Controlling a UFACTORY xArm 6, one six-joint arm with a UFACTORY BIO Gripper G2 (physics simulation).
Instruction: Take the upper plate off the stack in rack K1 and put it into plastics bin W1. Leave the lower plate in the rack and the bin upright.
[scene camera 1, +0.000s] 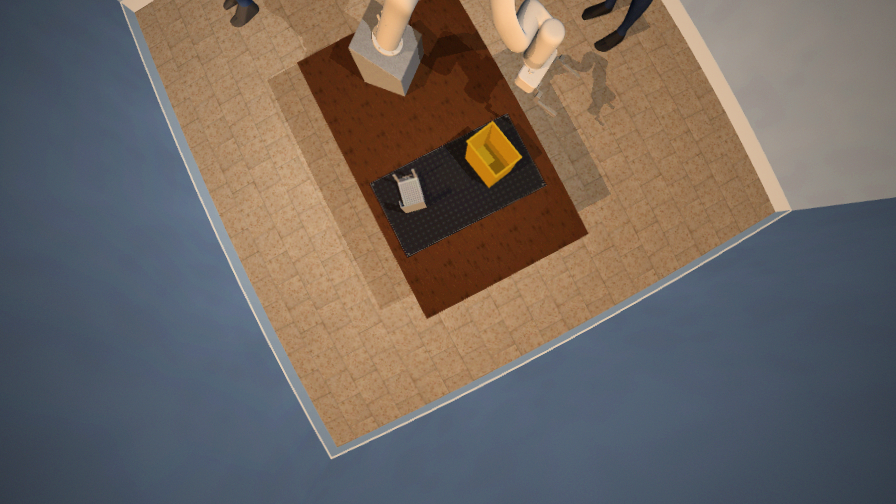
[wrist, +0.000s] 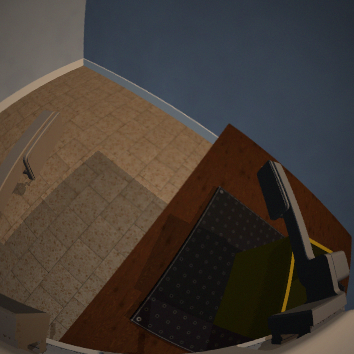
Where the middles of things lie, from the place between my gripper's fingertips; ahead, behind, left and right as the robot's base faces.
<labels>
The yellow plastics bin W1 (scene camera 1: 489, 152) lies 60 mm ahead of my hand, 280 mm to the right of it and 190 mm below it.
</labels>
